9 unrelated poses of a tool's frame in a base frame.
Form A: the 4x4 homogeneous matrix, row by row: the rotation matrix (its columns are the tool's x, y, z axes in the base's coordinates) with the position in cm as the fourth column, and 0 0 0 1 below. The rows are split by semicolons.
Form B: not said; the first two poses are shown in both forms.
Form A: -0.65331 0.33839 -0.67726 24.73; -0.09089 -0.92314 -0.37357 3.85; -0.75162 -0.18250 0.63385 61.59; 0 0 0 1
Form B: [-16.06 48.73 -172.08 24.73 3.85 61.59]
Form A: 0.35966 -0.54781 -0.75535 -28.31; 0.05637 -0.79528 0.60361 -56.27; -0.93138 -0.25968 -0.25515 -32.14; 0 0 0 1
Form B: [-134.50 68.65 8.91 -28.31 -56.27 -32.14]
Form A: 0.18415 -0.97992 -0.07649 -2.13; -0.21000 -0.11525 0.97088 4.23; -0.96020 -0.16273 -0.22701 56.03; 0 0 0 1
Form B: [-144.37 73.78 -48.75 -2.13 4.23 56.03]
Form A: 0.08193 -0.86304 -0.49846 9.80; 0.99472 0.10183 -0.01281 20.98; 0.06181 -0.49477 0.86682 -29.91; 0 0 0 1
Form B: [-29.72 -3.54 85.29 9.80 20.98 -29.91]
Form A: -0.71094 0.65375 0.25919 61.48; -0.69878 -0.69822 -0.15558 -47.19; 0.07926 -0.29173 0.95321 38.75; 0 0 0 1
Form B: [-17.02 -4.55 -135.49 61.48 -47.19 38.75]
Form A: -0.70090 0.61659 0.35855 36.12; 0.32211 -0.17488 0.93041 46.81; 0.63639 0.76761 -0.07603 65.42; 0 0 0 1
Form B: [95.66 -39.52 155.32 36.12 46.81 65.42]
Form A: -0.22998 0.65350 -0.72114 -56.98; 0.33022 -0.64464 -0.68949 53.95; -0.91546 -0.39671 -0.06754 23.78; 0 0 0 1
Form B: [-99.66 66.27 124.86 -56.98 53.95 23.78]
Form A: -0.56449 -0.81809 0.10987 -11.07; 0.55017 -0.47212 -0.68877 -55.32; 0.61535 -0.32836 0.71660 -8.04; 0 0 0 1
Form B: [-24.62 -37.98 135.74 -11.07 -55.32 -8.04]
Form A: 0.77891 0.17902 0.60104 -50.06; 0.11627 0.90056 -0.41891 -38.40; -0.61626 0.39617 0.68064 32.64; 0 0 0 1
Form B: [30.20 38.04 8.49 -50.06 -38.40 32.64]
